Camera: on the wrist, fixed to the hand. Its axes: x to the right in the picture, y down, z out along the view.
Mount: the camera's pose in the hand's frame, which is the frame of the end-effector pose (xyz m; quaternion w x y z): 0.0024 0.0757 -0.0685 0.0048 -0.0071 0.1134 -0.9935
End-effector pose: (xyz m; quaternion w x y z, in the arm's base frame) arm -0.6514 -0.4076 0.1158 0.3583 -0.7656 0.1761 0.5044
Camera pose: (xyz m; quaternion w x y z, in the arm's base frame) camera -0.6539 -0.5087 0.1016 0.4775 -0.2384 -0.7228 -0.4391
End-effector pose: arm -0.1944 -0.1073 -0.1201 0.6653 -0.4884 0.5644 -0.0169
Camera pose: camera -0.2861 -0.1123 -0.1647 0.0811 0.5659 0.4070 0.7124
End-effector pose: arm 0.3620 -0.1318 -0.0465 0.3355 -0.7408 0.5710 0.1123
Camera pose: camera 0.2782 -0.1858 -0.0244 0.0432 -0.5860 -0.6960 -0.4127
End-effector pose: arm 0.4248 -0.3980 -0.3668 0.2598 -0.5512 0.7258 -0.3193
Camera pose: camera 0.3262 -0.3739 -0.3783 0.4022 0.6894 0.5124 0.3170
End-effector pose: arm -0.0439 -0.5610 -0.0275 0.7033 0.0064 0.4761 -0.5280
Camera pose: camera -0.0327 -0.4942 -0.1039 0.5751 0.4181 -0.0921 0.6971
